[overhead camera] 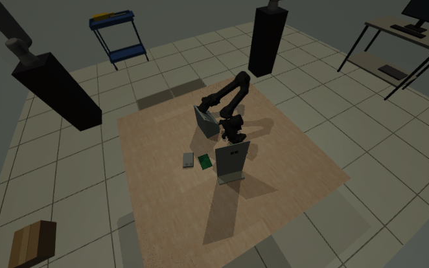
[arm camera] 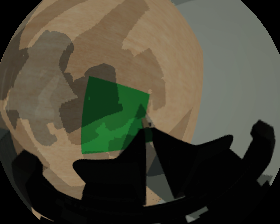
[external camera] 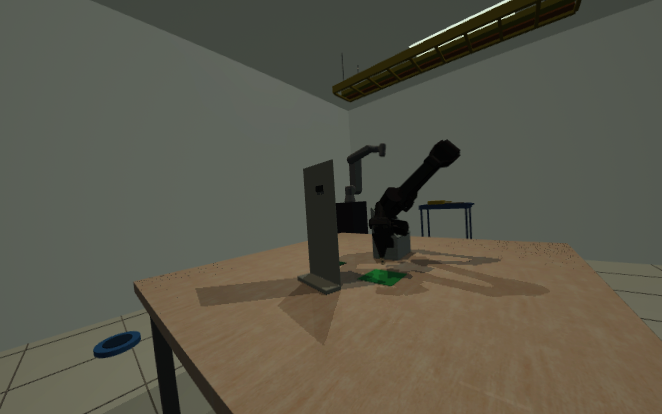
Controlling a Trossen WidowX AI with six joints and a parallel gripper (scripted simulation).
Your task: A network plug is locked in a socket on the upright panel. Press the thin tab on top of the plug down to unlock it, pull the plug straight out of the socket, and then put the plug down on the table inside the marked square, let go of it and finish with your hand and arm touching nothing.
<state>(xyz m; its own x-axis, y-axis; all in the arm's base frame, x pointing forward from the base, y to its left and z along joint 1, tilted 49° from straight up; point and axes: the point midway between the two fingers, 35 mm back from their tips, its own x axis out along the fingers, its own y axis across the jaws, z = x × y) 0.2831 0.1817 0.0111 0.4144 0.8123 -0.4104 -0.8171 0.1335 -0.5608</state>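
The marked square lies 1 cm behind my gripper tip and 6 cm below it. From my gripper tip the other things lie so: grey block (8 cm behind, 35 cm to the right, 6 cm below); then grey upright panel (14 cm ahead, 13 cm to the right, 11 cm above); then network plug (right at my gripper tip).
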